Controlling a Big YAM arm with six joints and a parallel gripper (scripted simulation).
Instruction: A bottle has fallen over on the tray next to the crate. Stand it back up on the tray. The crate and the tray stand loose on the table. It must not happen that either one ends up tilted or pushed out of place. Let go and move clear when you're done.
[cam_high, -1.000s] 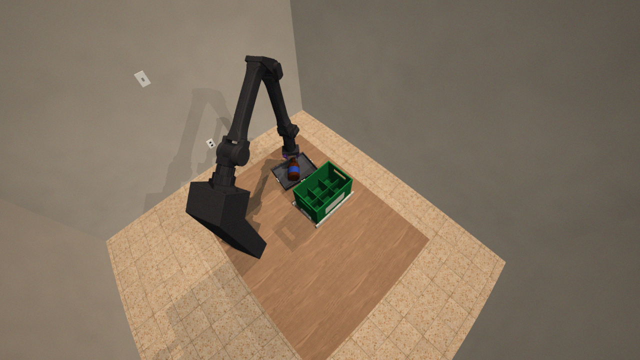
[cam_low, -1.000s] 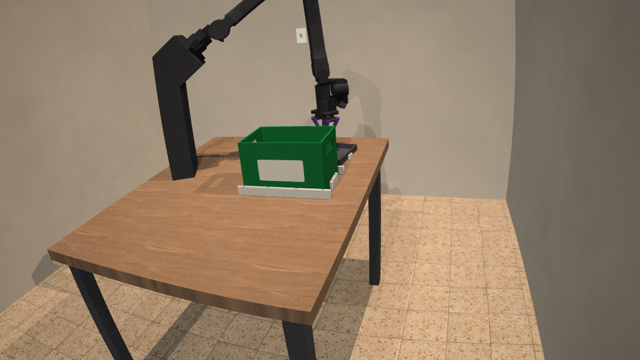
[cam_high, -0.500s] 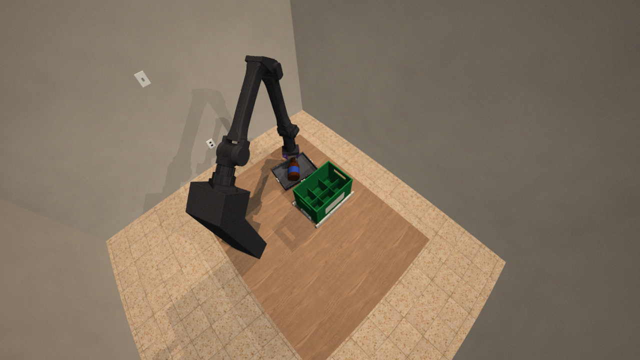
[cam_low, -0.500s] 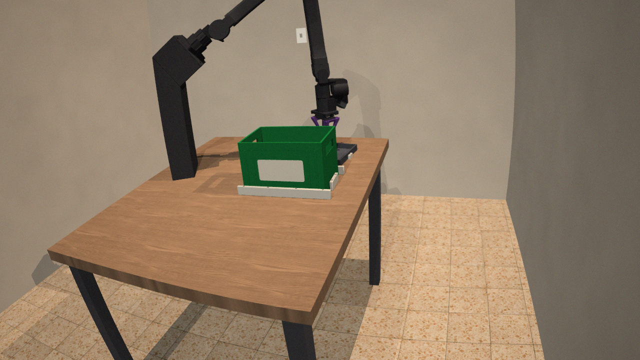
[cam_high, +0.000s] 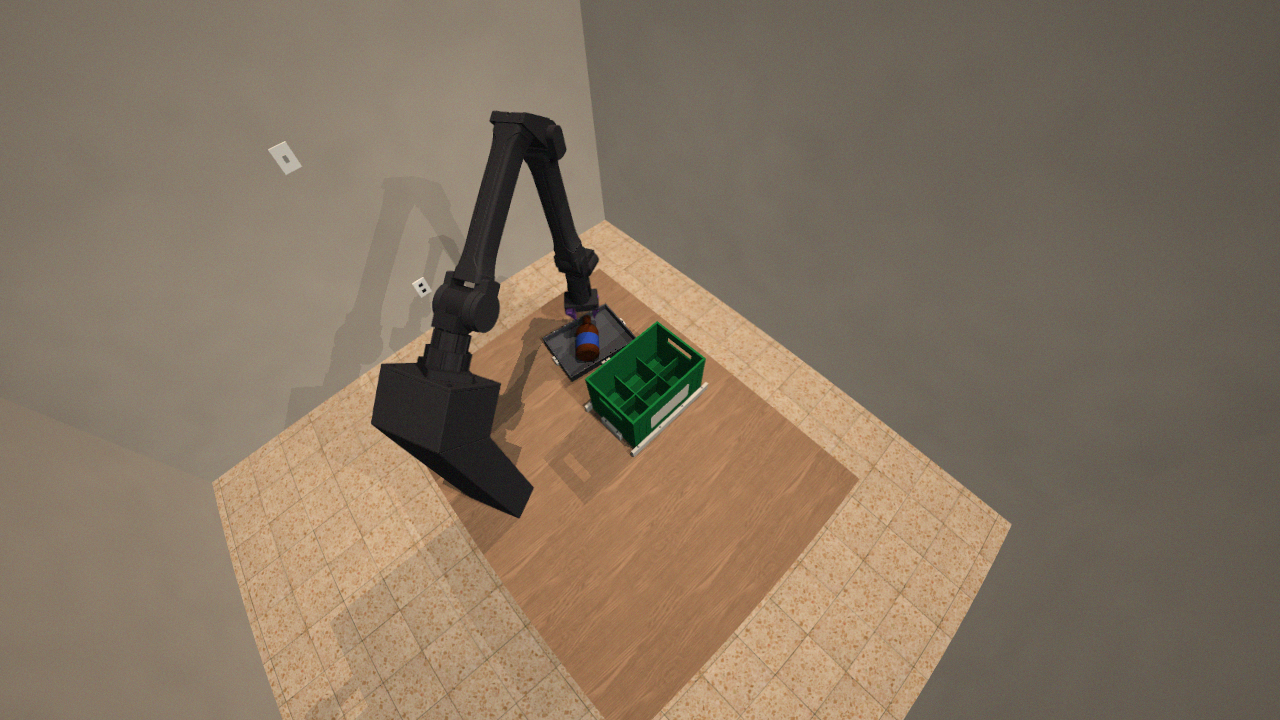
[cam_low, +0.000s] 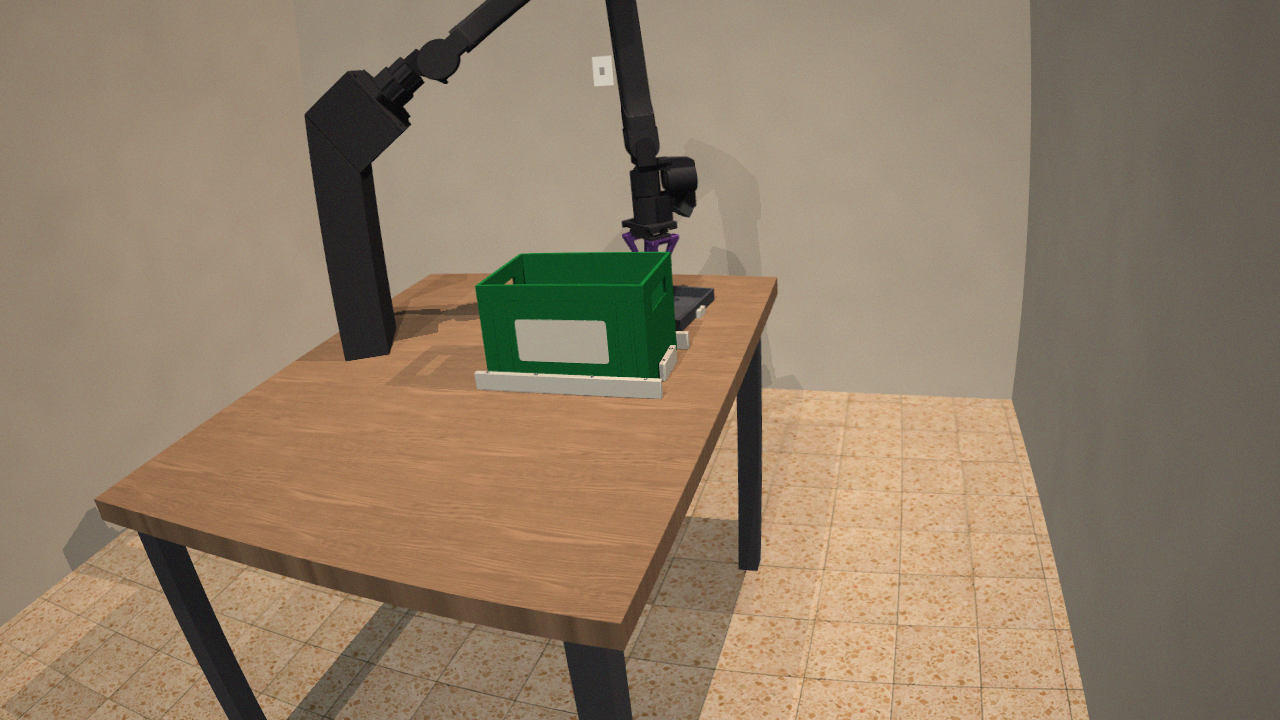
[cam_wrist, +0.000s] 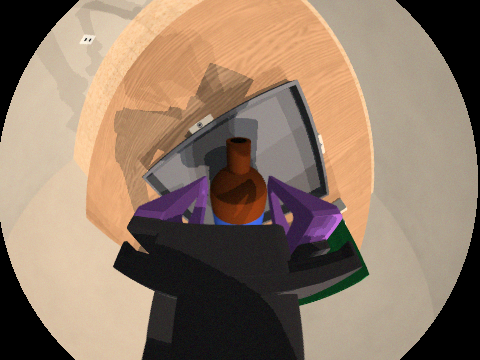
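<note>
Now: the brown bottle 1 cm behind my hand, 5 cm to the right of it and 4 cm below it. The rest, counted from my hand: green crate: 11 cm ahead, 31 cm to the right; tray: 4 cm to the right, 7 cm below.
</note>
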